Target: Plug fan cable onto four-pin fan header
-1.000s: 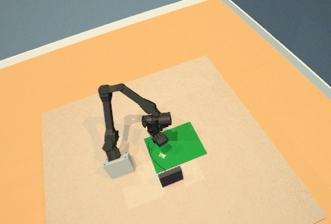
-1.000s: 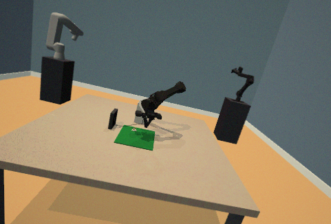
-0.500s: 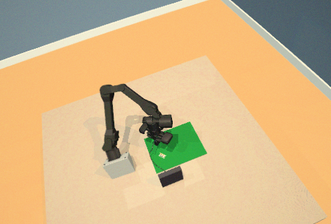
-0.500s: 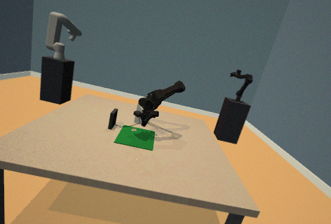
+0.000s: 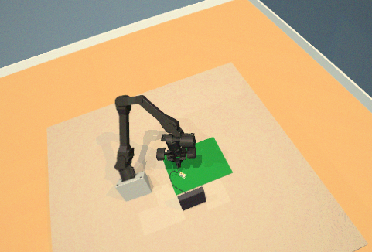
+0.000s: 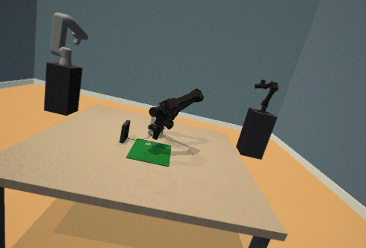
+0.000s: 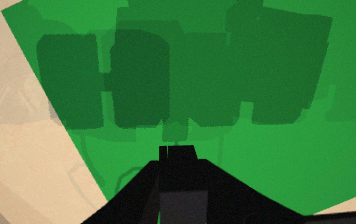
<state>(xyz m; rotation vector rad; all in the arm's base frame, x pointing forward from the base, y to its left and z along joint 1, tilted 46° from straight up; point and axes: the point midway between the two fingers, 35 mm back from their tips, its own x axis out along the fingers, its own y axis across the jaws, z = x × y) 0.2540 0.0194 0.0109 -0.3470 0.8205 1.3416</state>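
My gripper tip is 40 mm to the left of the four-pin fan header and 70 mm above it. Round my gripper tip: fan plug 10 mm to the right, 10 mm above; black fan 200 mm to the right, 10 mm below; green board 80 mm ahead, 10 mm to the right, 80 mm below.
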